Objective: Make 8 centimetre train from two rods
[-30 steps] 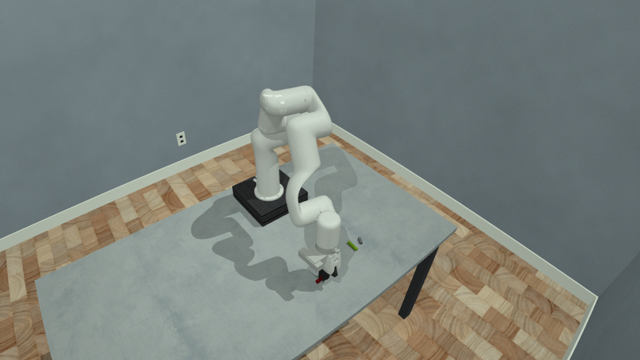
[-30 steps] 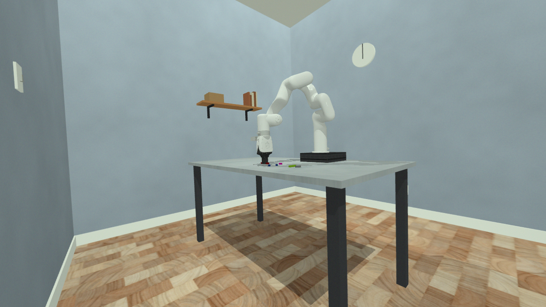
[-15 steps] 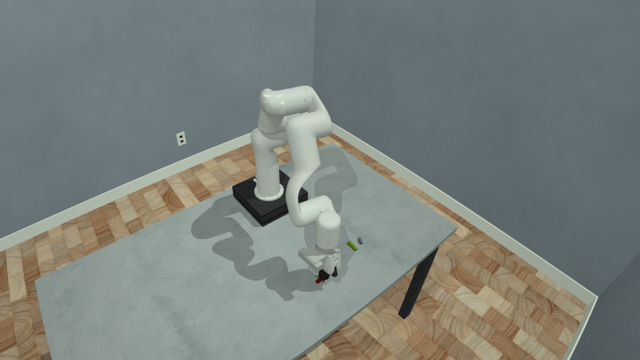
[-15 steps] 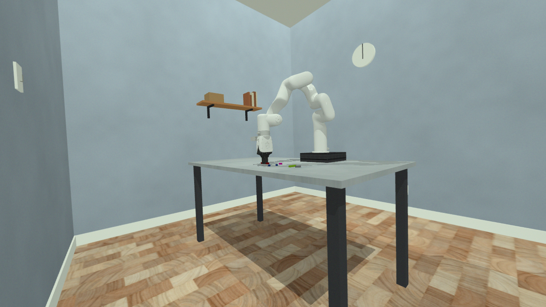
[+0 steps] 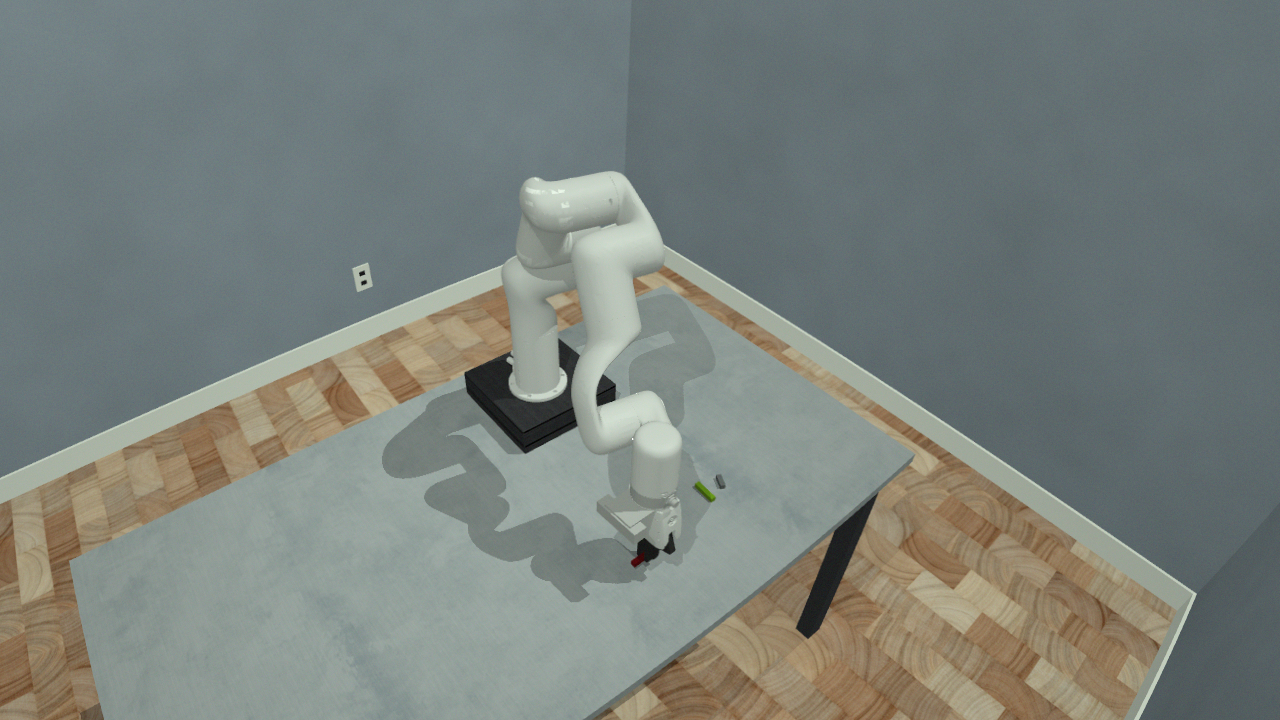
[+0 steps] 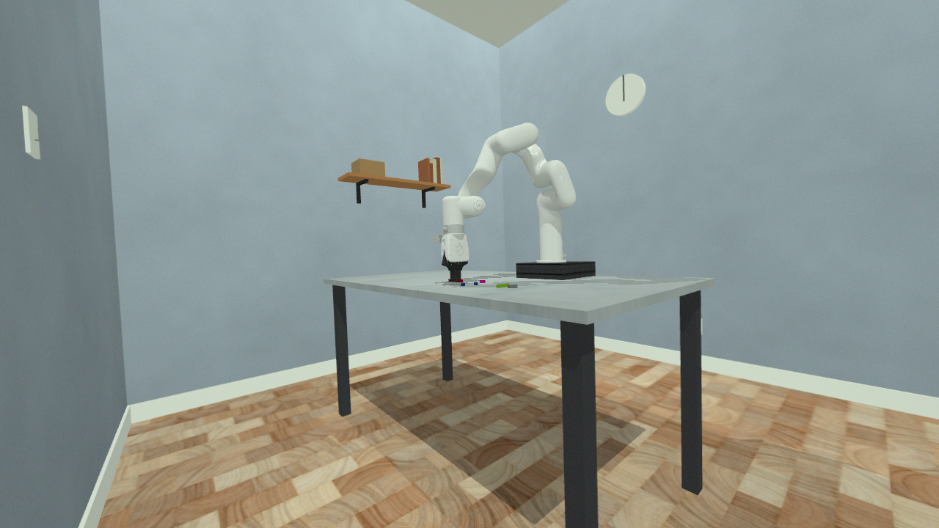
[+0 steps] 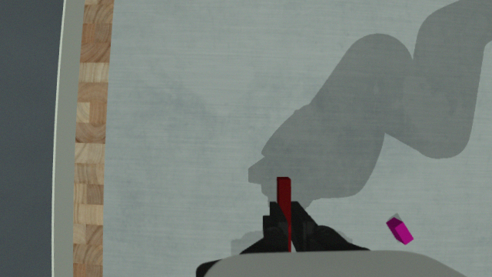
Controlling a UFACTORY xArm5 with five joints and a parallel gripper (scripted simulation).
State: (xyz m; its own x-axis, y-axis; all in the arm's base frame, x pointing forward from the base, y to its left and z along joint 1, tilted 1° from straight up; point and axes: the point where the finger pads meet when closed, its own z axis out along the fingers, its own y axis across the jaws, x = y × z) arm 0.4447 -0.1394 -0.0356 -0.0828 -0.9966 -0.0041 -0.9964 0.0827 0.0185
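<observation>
Right now my hand is 20 mm above the red rod. Also, from my hand: lime rod (200 mm to the left, 30 mm below, 20 mm behind); magenta rod (110 mm behind, 30 mm to the left, 30 mm below); grey rod (240 mm to the left, 30 mm below, 20 mm behind).
</observation>
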